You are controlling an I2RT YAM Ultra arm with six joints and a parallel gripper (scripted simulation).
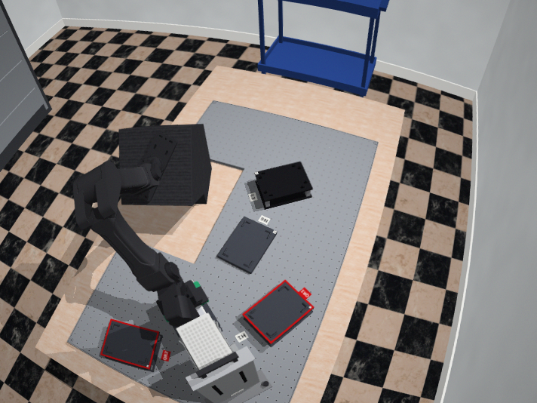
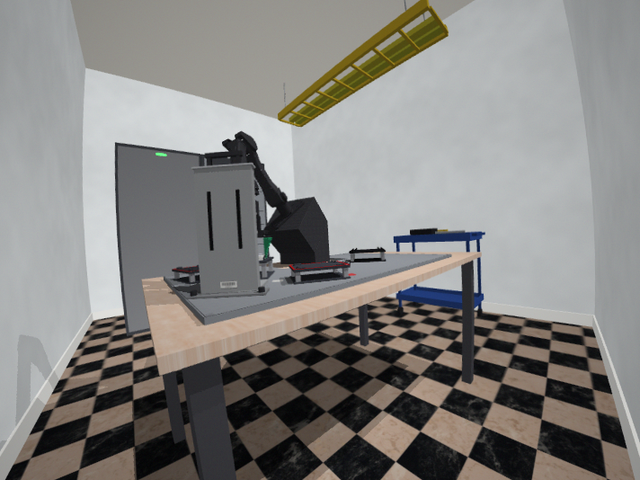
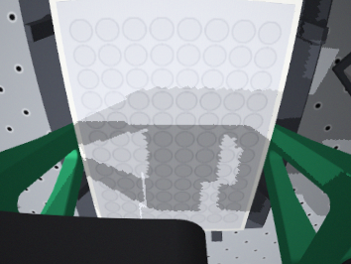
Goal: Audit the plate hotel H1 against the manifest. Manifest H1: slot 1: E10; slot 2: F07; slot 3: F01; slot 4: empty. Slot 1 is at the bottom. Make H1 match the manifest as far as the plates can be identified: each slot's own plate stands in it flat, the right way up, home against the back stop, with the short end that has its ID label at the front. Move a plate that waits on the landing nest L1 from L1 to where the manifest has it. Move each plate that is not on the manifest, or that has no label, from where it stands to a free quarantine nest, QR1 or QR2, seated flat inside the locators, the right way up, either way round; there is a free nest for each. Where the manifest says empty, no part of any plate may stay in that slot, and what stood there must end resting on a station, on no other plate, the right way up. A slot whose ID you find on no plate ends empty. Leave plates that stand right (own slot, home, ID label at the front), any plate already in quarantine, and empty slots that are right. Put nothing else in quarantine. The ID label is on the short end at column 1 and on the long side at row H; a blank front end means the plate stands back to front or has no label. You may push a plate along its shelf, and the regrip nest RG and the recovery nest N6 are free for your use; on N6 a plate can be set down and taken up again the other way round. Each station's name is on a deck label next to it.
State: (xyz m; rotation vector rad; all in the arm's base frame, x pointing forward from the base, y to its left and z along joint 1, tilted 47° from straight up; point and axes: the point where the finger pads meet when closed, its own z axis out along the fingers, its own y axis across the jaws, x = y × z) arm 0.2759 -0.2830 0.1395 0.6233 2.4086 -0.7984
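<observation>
Right now my hand is 1 cm above the RG nest. Round my hand: red-framed quarantine nest QR1: 23 cm ahead, 10 cm to the left, 3 cm below; then red-framed quarantine nest QR2: 12 cm behind, 17 cm to the right, 3 cm below; then H1 deck label: 16 cm ahead, 7 cm below.
</observation>
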